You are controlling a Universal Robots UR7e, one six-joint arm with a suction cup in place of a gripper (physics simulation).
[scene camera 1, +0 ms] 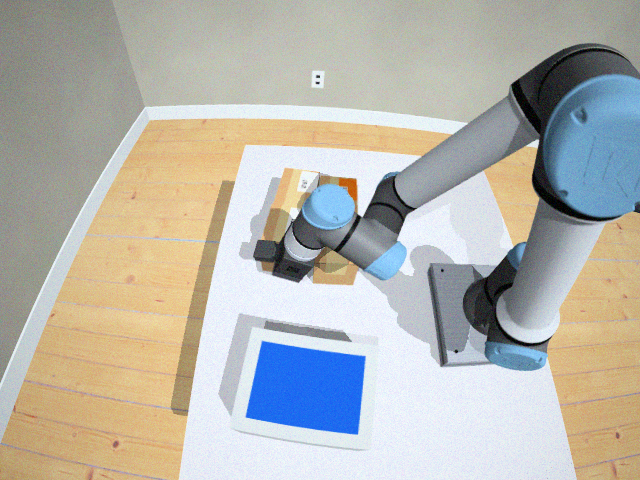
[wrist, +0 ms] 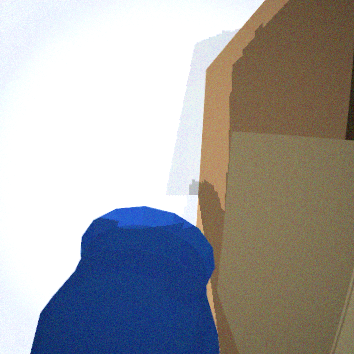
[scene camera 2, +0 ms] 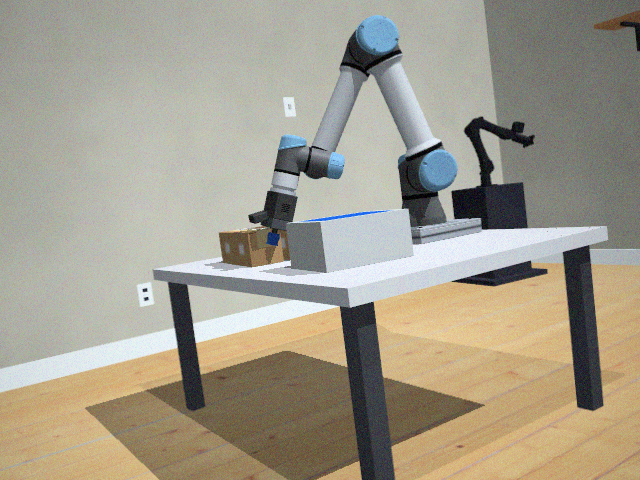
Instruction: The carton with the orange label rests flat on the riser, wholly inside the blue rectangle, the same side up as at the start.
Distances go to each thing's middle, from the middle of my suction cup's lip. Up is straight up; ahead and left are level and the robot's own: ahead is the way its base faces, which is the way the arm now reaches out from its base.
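You'd find the riser (scene camera 1: 301, 389) 270 mm to the left of my suction cup, 100 mm behind it, and 10 mm below it.
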